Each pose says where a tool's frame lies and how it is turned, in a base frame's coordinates. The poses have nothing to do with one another.
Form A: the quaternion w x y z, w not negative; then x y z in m.
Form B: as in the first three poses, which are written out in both.
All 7 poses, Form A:
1: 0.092, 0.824, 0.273, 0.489, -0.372, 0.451, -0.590
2: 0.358, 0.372, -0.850, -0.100, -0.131, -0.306, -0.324
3: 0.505, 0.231, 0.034, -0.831, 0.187, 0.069, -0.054
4: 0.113, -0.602, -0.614, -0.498, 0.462, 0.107, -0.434
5: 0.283, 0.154, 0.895, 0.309, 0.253, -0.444, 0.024
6: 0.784, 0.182, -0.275, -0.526, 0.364, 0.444, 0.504
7: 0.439, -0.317, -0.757, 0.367, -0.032, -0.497, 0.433
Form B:
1: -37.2, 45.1, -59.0, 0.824, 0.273, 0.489, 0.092
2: -13.1, -30.6, -32.4, 0.372, -0.850, -0.100, 0.358
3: 18.7, 6.9, -5.4, 0.231, 0.034, -0.831, 0.505
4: 46.2, 10.7, -43.4, -0.602, -0.614, -0.498, 0.113
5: 25.3, -44.4, 2.4, 0.154, 0.895, 0.309, 0.283
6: 36.4, 44.4, 50.4, 0.182, -0.275, -0.526, 0.784
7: -3.2, -49.7, 43.3, -0.317, -0.757, 0.367, 0.439
